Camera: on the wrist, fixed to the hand. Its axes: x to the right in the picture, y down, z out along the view.
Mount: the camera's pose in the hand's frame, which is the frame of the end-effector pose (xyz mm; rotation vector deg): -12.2 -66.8 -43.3 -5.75 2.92 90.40
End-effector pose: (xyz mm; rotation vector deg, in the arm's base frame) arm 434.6 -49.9 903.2 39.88 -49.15 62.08
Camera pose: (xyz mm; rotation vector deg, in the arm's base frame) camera 505.6 -41.2 866.2 -15.74 -81.16 136.25
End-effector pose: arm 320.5 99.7 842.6 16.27 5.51 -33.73
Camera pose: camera 272.6 65.8 787.5 11.42 -3.70 56.56
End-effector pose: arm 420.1 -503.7 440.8 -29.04 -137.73 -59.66
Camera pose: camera 408.4 -581.0 421.6 -106.86 -65.64 -20.47
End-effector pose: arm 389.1 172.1 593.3 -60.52 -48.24 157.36
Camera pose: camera 418.3 245.5 608.9 60.66 -1.55 -84.29
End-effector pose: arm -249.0 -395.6 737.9 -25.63 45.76 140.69
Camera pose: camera -195.1 -380.5 680.0 -8.47 -40.50 -116.11
